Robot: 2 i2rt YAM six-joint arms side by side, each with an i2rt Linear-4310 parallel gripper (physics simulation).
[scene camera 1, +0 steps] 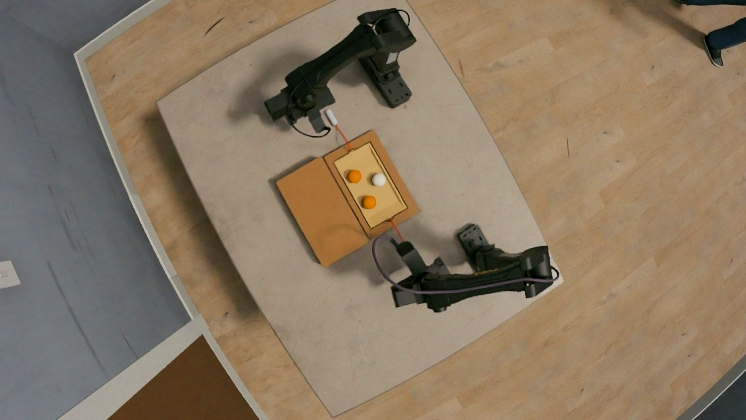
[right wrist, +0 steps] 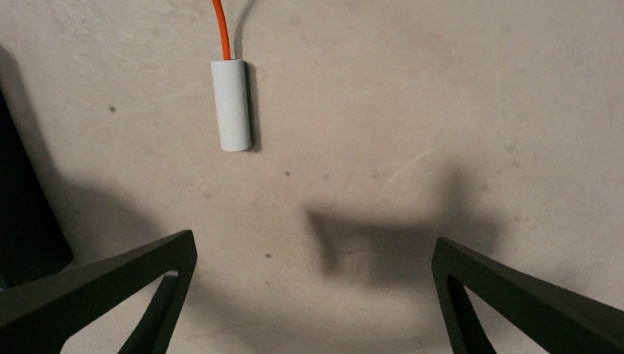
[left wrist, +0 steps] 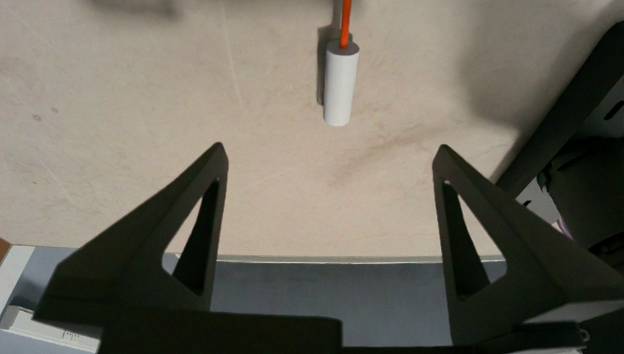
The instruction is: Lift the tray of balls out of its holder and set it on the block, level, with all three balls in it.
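Note:
A pale yellow tray sits in the brown holder, with two orange balls and a white ball in it. The brown block stands beside the holder. Orange cords run from the tray's two ends. My left gripper is open and empty, its fingertips short of a white handle. In scene camera 1 that handle is hidden. My right gripper is open and empty, apart from the other white handle, which lies ahead and to the left in the right wrist view.
The holder and block are near the middle of the grey table. The right arm is above them in the picture, the left arm below and to the right. A person's foot is on the floor at the upper right.

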